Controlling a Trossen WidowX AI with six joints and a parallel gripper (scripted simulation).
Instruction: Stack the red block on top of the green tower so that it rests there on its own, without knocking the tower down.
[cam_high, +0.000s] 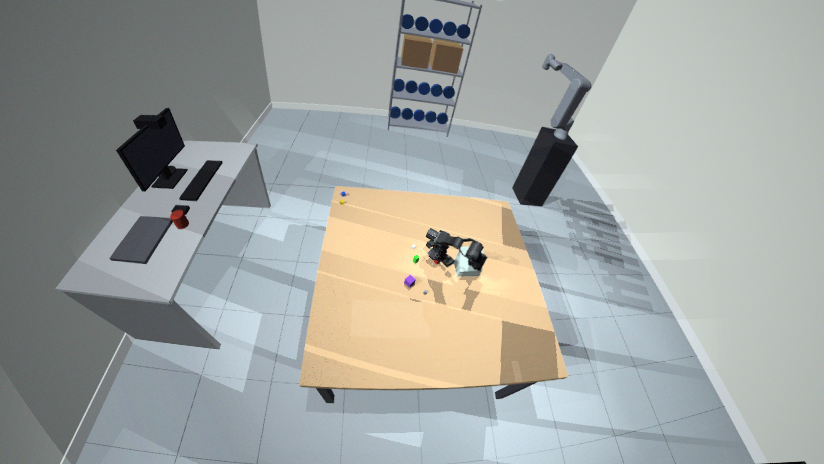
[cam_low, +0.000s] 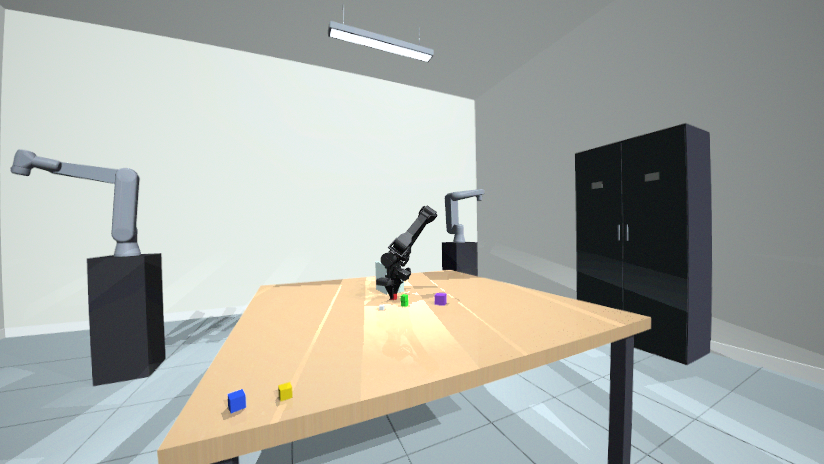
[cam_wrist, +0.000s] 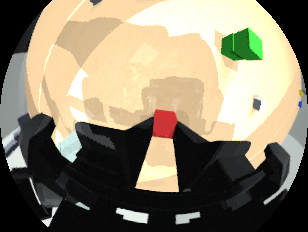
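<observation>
Right now the green block is 130 mm ahead of my gripper tip and 30 mm above it. The rest, counted from my gripper tip: red block (10 mm above); yellow block (570 mm ahead, 460 mm to the right); purple block (170 mm ahead, 140 mm to the left, 10 mm above).
</observation>
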